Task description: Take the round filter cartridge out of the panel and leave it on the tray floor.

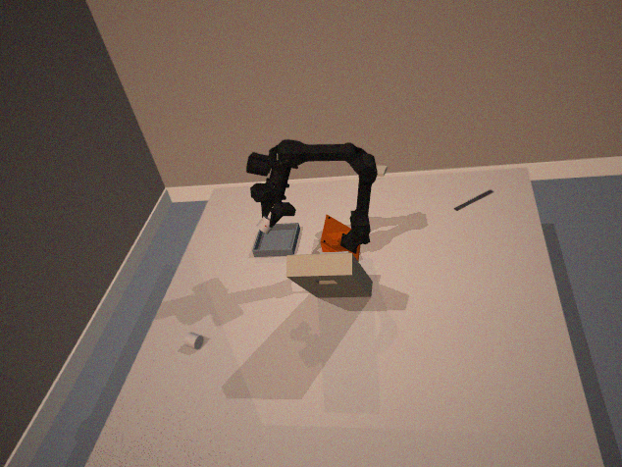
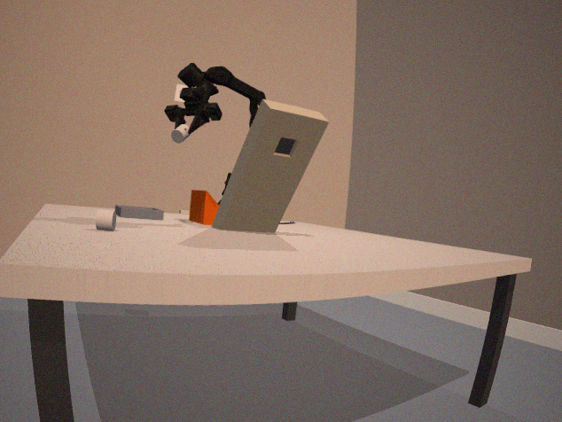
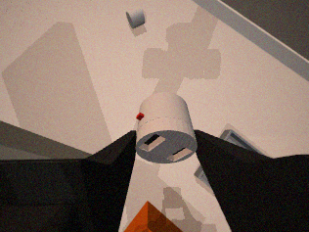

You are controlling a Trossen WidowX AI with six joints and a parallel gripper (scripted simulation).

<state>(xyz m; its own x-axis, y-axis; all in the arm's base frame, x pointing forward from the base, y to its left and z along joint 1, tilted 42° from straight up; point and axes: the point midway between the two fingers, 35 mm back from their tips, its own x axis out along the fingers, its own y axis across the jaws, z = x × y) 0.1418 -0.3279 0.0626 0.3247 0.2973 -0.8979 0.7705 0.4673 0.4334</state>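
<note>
My gripper tip is now 220 mm past the blue-grey tray, 70 mm to the left of it and 260 mm above it. From my gripper tip the other things lie so: service panel: 160 mm ahead, 220 mm to the left, 80 mm below; then round filter cartridge: right at my gripper tip.
</note>
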